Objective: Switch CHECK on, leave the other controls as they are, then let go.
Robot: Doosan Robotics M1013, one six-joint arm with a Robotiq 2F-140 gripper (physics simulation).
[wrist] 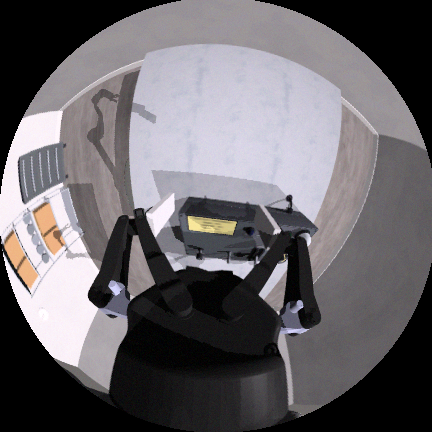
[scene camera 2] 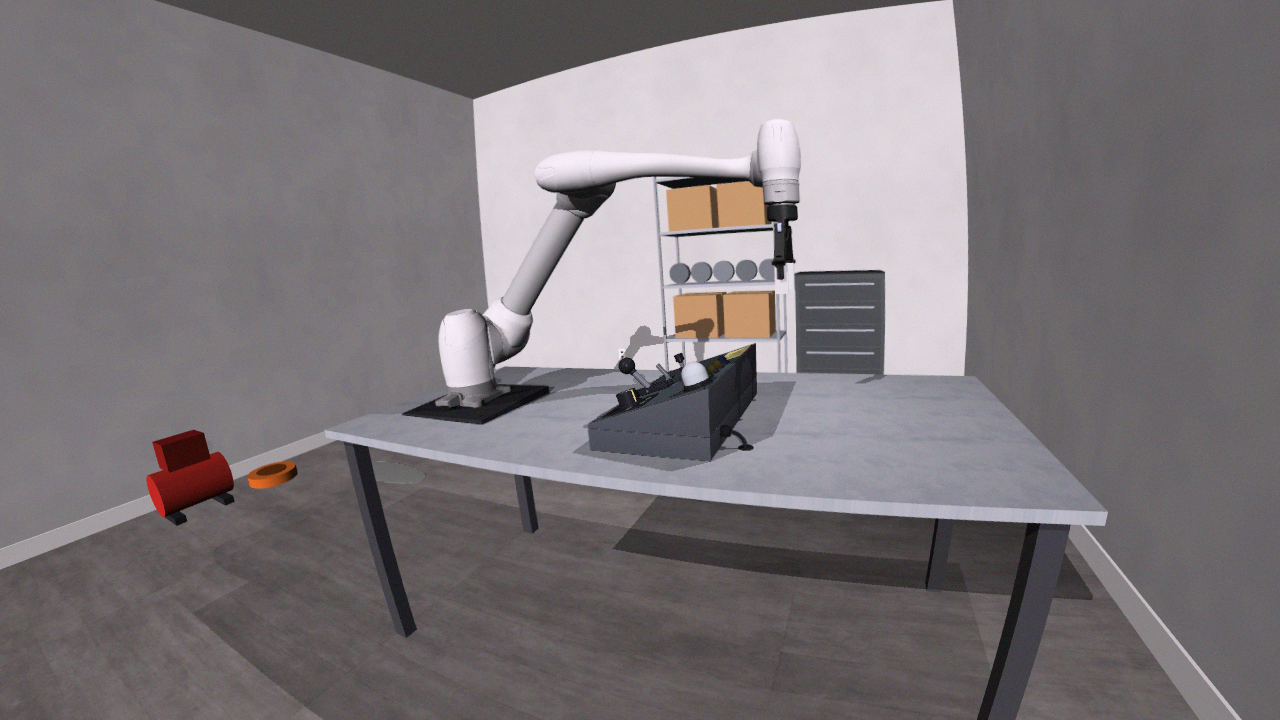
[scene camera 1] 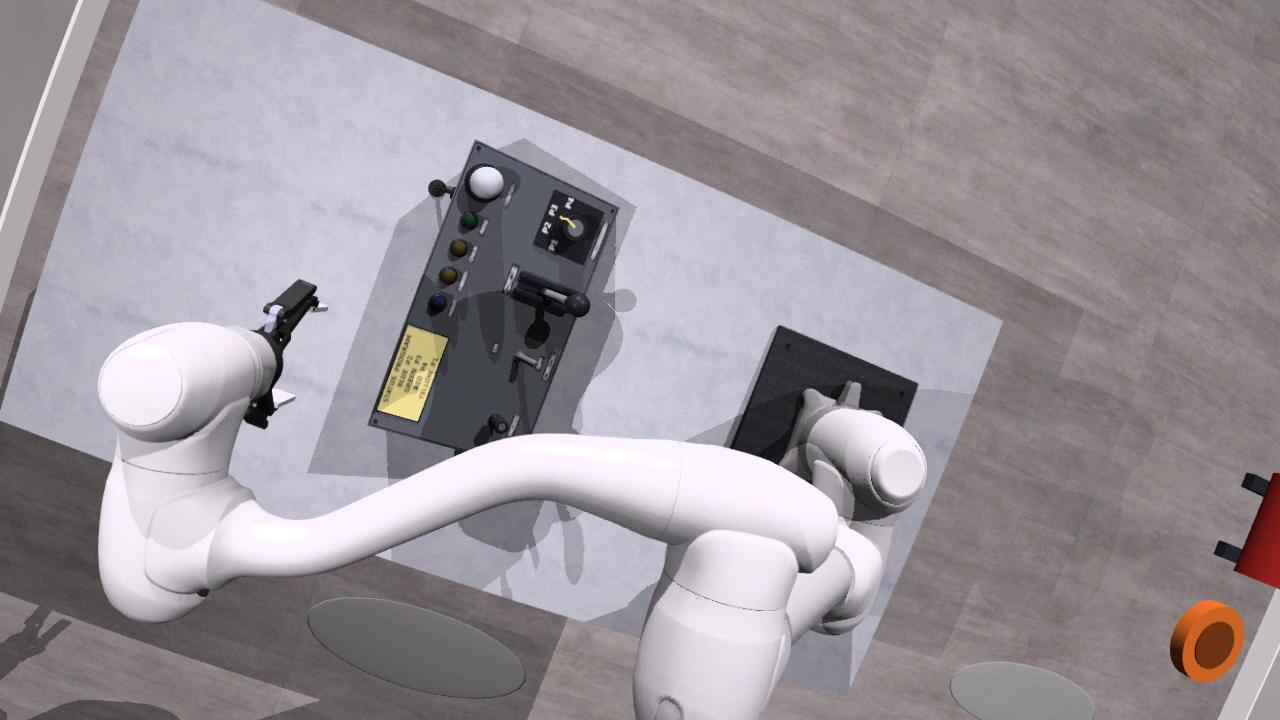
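Observation:
A dark sloped control panel stands on the table. In scene camera 1 a metal toggle lever sits near its right edge, with a small ON mark to its left. A small black control sits at the panel's lower end. The name plates are too small to read, so I cannot tell which control is CHECK. My gripper is open and empty, pointing down high above the table, left of the panel in scene camera 1, and touches no control.
The panel also bears a black ball-ended lever, a rotary selector, a white dome, several coloured lamps and a yellow label. A black stalk sticks out from its side.

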